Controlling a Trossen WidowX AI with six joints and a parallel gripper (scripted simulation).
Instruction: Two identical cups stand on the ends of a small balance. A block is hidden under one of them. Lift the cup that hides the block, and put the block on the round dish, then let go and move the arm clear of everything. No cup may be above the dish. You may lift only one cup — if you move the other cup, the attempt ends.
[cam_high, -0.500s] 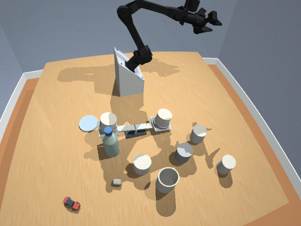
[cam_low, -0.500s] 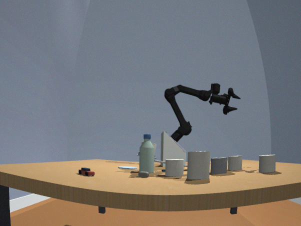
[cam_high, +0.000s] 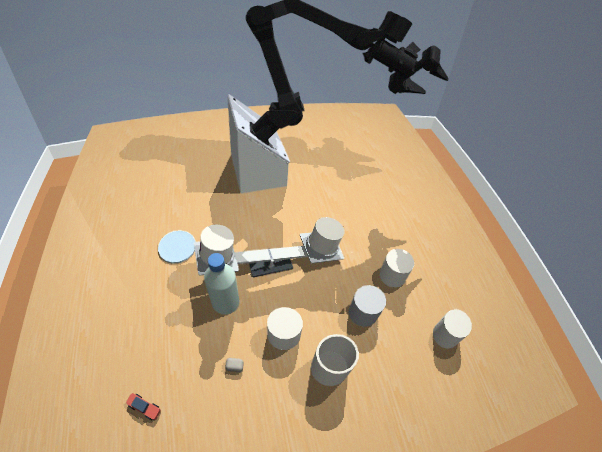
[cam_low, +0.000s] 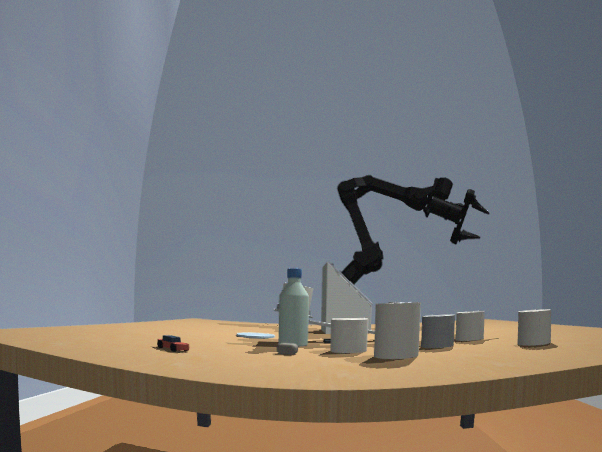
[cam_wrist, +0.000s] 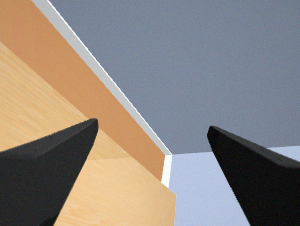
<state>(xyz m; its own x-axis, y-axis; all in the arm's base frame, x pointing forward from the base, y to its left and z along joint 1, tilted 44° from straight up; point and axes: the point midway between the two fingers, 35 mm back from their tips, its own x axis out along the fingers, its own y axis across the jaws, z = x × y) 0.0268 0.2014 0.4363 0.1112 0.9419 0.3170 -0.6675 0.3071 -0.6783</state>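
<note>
Right now the teal block is 270 mm ahead of my gripper tip, 340 mm to the right of it and 300 mm below it. Also, from my gripper tip: green bottle: 390 mm ahead, 580 mm to the right, 220 mm below; then balance: 290 mm ahead, 470 mm to the right, 300 mm below; then mug: 570 mm ahead, 380 mm to the right, 290 mm below.
</note>
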